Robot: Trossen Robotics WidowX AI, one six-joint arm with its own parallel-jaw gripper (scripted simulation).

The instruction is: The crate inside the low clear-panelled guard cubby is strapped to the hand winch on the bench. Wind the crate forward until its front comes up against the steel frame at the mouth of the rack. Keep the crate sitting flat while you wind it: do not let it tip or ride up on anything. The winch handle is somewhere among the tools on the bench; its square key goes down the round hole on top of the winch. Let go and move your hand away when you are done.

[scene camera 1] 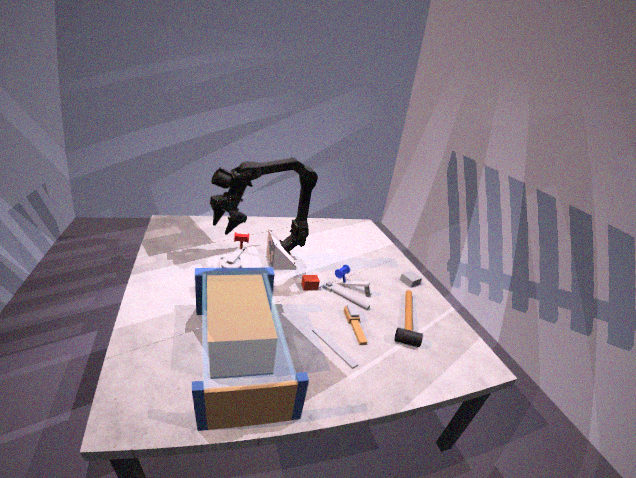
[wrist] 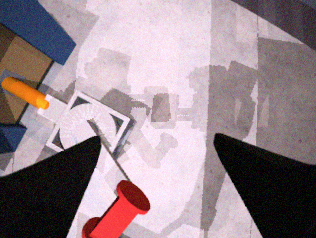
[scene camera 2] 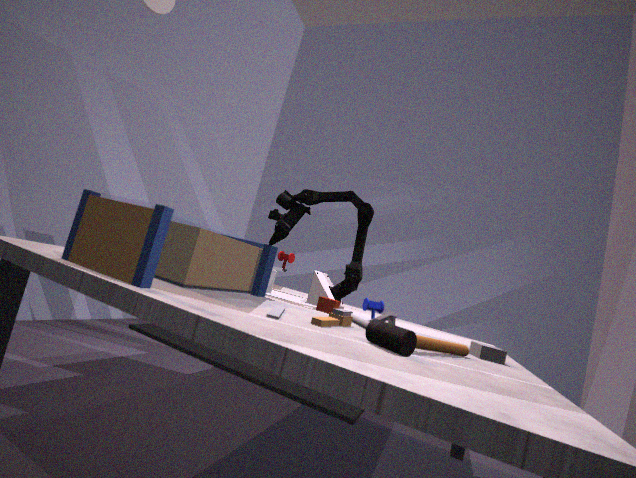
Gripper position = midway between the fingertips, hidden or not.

My gripper (scene camera 1: 219, 230) is open, holding nothing. Also in view: a mallet (scene camera 2: 402, 341).
My gripper is seen too in the wrist view (wrist: 158, 139). The wrist view misses the mallet: it is out of frame.
